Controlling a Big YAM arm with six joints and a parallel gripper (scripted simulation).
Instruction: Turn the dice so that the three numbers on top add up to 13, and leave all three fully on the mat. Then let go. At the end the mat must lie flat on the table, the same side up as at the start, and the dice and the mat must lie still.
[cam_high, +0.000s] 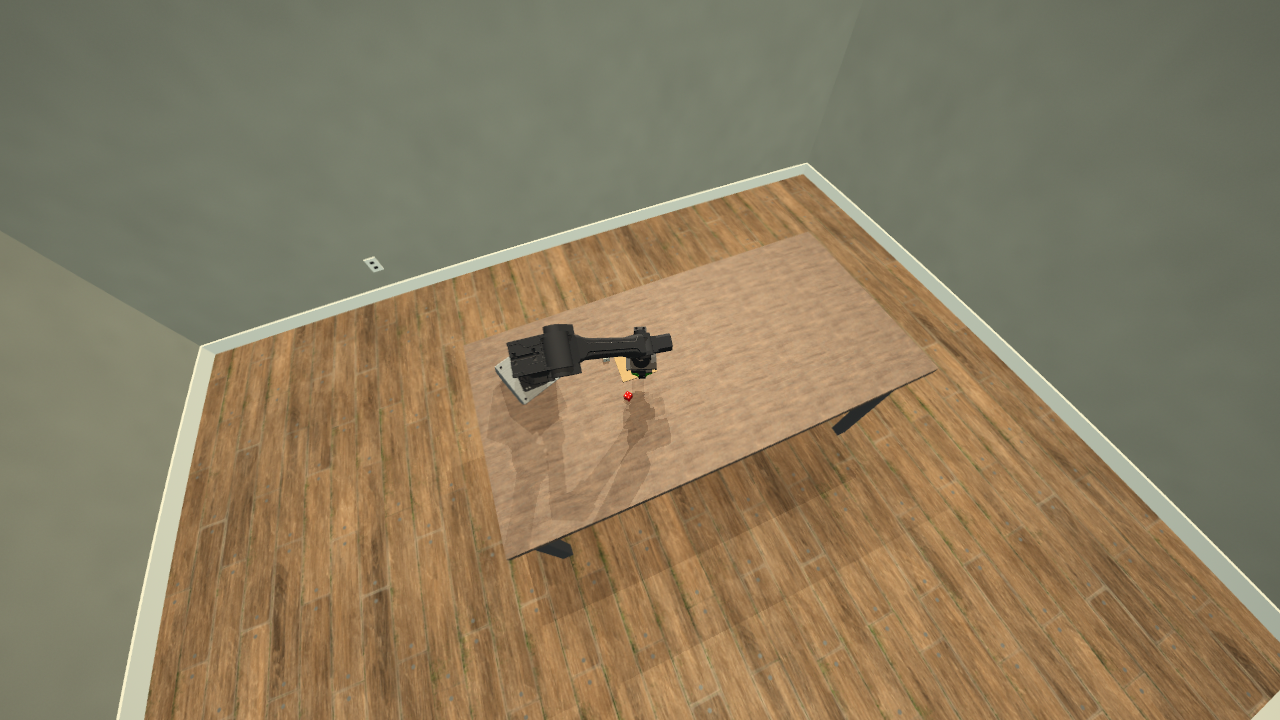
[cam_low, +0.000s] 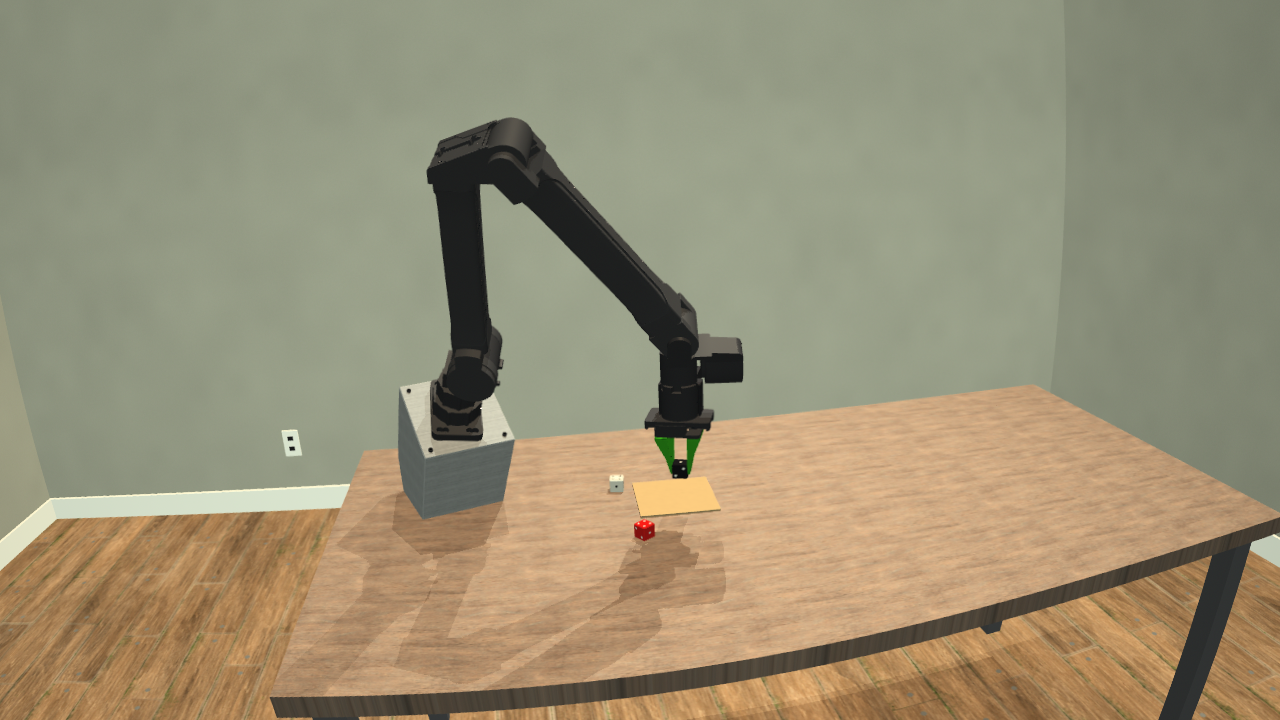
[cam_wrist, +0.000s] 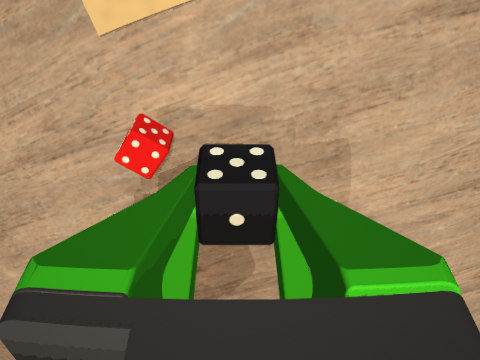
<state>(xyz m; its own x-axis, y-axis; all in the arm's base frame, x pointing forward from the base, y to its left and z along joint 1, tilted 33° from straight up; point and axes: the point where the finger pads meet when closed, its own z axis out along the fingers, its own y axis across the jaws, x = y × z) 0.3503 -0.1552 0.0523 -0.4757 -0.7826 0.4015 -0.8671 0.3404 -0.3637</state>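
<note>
Now: hand 120 mm to the right of the tan mat, 110 mm above it and 30 mm short of it. The rest, counted from my hand: black die: right at my hand; white die: 190 mm to the left, 100 mm below, 60 mm behind; red die: 100 mm below, 70 mm behind, 10 mm to the right.
</note>
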